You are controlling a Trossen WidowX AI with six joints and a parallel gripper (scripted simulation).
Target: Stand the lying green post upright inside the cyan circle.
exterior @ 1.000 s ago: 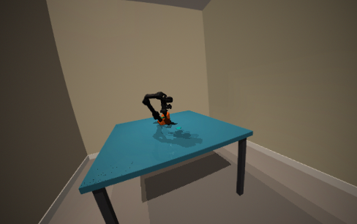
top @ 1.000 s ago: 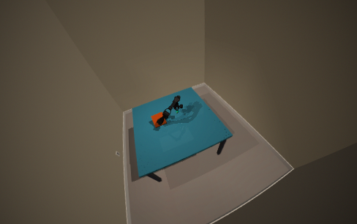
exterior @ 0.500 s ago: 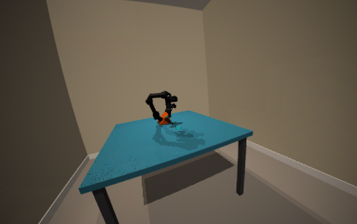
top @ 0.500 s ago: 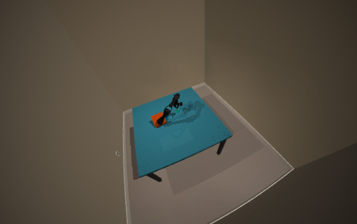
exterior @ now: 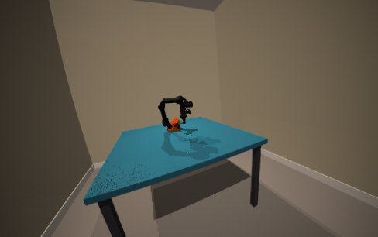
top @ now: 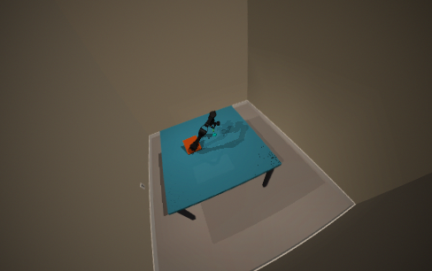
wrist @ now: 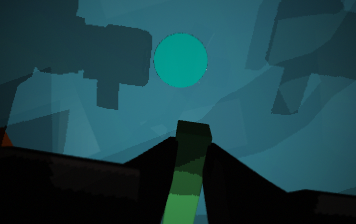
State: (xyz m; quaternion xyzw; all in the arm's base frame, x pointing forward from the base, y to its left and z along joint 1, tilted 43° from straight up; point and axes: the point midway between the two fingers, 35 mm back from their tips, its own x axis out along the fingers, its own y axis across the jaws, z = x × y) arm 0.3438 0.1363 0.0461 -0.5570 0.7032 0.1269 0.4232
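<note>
Now: gripper tip 30 mm to the right of the cyan circle and 150 mm above it. Also, from my gripper tip: green post: 10 mm behind, 20 mm to the right.
</note>
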